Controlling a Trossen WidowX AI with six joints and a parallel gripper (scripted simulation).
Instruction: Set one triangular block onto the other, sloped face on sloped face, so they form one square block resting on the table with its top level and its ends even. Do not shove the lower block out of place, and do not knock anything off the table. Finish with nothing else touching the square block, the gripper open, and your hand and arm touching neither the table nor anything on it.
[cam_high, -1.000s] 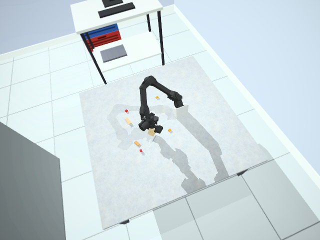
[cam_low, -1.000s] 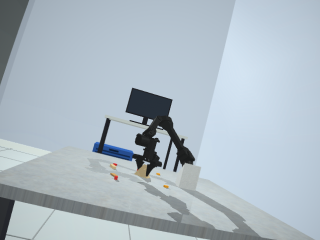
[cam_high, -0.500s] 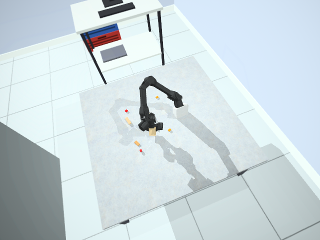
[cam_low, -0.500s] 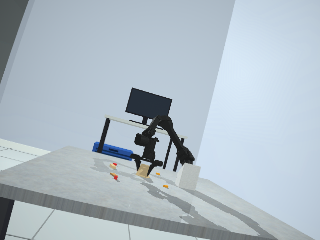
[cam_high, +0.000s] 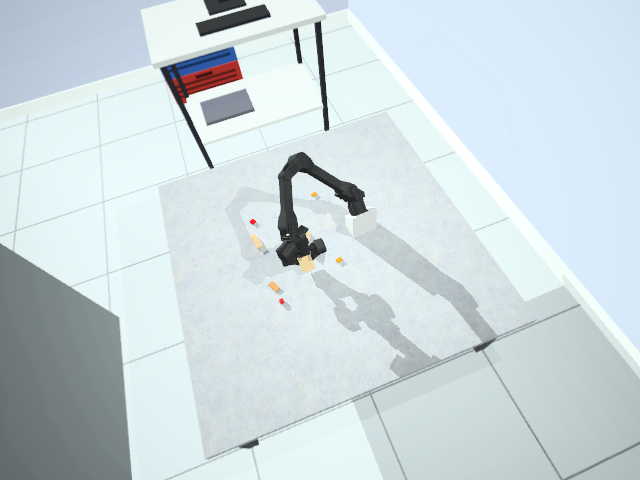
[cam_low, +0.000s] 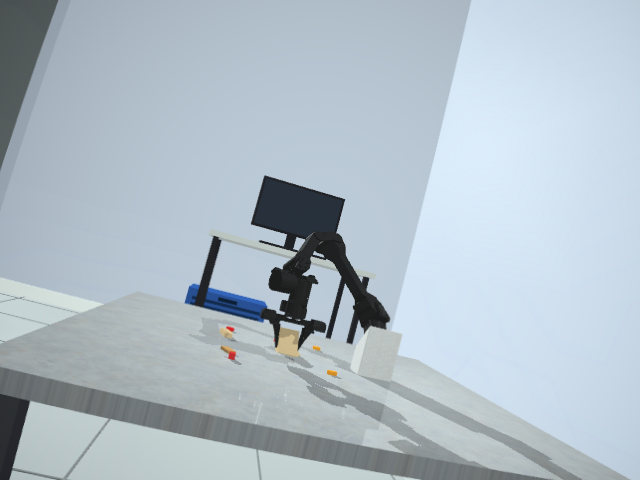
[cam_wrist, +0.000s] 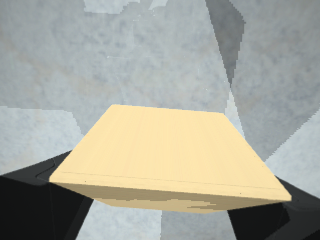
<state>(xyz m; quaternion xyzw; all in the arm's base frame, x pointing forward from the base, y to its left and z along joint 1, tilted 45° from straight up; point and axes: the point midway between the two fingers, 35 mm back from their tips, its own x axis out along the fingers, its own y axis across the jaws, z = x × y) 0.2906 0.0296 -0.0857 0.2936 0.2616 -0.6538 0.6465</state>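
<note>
Right now the tan wooden triangular block is 10 mm to the right of my gripper tip and 10 mm above it.
</note>
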